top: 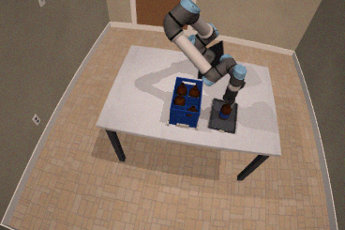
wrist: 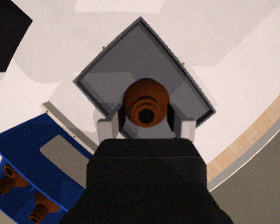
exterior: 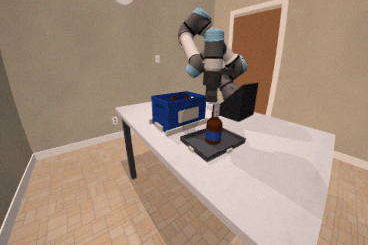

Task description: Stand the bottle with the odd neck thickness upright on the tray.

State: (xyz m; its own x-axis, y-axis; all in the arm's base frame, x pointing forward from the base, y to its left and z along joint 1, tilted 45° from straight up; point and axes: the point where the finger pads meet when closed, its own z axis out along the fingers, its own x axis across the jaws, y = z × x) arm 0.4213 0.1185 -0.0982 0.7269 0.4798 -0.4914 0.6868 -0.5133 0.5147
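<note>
The bottle lies 70 mm below my hand. Round my hand: dark tray: 150 mm below; then blue crate: 20 mm behind, 280 mm to the right, 80 mm below.
</note>
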